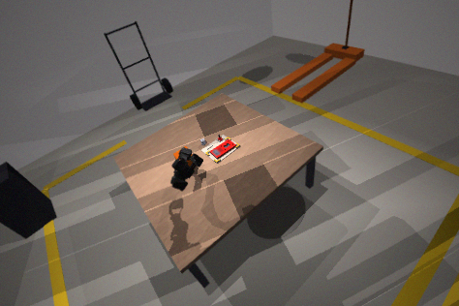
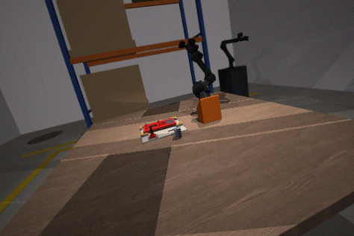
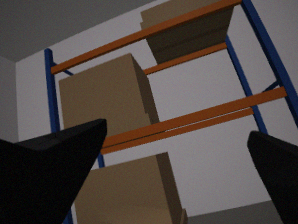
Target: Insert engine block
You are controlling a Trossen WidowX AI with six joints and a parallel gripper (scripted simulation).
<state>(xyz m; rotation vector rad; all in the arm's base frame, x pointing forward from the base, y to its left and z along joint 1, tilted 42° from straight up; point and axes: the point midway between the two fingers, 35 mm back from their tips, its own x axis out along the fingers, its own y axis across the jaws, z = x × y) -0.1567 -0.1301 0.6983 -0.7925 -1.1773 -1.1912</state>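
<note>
Right now the engine block is 44 cm ahead of my gripper tip, 68 cm to the left of it and 52 cm below it.
</note>
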